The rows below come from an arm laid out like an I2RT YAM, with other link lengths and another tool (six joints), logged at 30 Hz.
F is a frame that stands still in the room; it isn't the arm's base.
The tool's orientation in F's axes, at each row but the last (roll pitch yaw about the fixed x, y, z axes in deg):
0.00, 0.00, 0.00
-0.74, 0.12, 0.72
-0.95, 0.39, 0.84
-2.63, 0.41, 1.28
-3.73, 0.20, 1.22
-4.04, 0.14, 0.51
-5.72, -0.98, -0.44
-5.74, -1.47, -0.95
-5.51, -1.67, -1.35
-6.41, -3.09, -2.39
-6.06, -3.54, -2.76
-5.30, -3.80, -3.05
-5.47, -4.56, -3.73
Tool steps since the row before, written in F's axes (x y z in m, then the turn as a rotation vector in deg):
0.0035, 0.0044, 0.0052, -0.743, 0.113, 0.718
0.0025, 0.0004, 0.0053, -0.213, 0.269, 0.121
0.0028, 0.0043, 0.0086, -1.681, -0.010, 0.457
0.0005, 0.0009, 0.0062, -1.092, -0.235, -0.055
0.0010, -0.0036, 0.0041, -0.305, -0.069, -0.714
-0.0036, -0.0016, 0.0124, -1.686, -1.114, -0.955
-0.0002, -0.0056, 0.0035, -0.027, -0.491, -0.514
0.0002, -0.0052, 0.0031, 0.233, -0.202, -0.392
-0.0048, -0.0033, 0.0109, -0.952, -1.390, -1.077
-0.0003, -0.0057, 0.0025, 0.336, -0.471, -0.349
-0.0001, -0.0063, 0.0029, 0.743, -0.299, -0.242
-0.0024, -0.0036, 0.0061, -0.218, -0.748, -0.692
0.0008, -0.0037, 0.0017, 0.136, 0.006, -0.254
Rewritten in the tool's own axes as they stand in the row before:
0.0035, 0.0044, 0.0052, -0.743, 0.113, 0.718
0.0025, 0.0003, 0.0053, -0.210, 0.270, 0.124
0.0028, 0.0041, 0.0087, -1.684, 0.007, 0.446
0.0005, 0.0006, 0.0062, -1.097, -0.207, -0.072
0.0009, -0.0039, 0.0039, -0.304, -0.016, -0.718
-0.0036, -0.0024, 0.0122, -1.694, -1.029, -1.034
-0.0001, -0.0059, 0.0029, -0.032, -0.438, -0.560
0.0004, -0.0055, 0.0026, 0.226, -0.157, -0.416
-0.0044, -0.0045, 0.0107, -0.950, -1.305, -1.180
0.0001, -0.0060, 0.0018, 0.336, -0.413, -0.416
0.0004, -0.0066, 0.0022, 0.740, -0.231, -0.314
-0.0018, -0.0043, 0.0059, -0.223, -0.693, -0.746
0.0012, -0.0038, 0.0013, 0.115, 0.040, -0.261

